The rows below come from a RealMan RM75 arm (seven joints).
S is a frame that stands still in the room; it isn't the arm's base.
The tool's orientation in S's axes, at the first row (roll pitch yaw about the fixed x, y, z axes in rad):
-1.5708 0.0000 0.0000
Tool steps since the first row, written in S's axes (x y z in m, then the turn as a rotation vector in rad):
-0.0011 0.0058 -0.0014 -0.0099 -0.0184 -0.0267
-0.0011 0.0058 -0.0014 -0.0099 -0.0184 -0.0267
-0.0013 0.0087 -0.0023 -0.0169 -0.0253 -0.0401
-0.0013 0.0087 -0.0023 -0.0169 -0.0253 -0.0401
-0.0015 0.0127 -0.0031 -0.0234 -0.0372 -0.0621
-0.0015 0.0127 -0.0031 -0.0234 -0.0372 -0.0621
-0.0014 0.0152 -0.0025 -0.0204 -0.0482 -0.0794
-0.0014 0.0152 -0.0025 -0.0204 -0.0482 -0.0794
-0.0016 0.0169 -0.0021 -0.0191 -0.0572 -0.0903
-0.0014 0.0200 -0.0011 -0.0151 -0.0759 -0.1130
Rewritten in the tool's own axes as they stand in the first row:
-0.0011 0.0014 0.0058 -0.0099 0.0267 -0.0184
-0.0011 0.0014 0.0058 -0.0099 0.0267 -0.0184
-0.0013 0.0023 0.0087 -0.0169 0.0401 -0.0253
-0.0013 0.0023 0.0087 -0.0169 0.0401 -0.0253
-0.0015 0.0031 0.0127 -0.0234 0.0621 -0.0372
-0.0015 0.0031 0.0127 -0.0234 0.0621 -0.0372
-0.0014 0.0025 0.0152 -0.0204 0.0794 -0.0482
-0.0014 0.0025 0.0152 -0.0204 0.0794 -0.0482
-0.0016 0.0021 0.0169 -0.0191 0.0903 -0.0572
-0.0014 0.0011 0.0200 -0.0151 0.1130 -0.0759

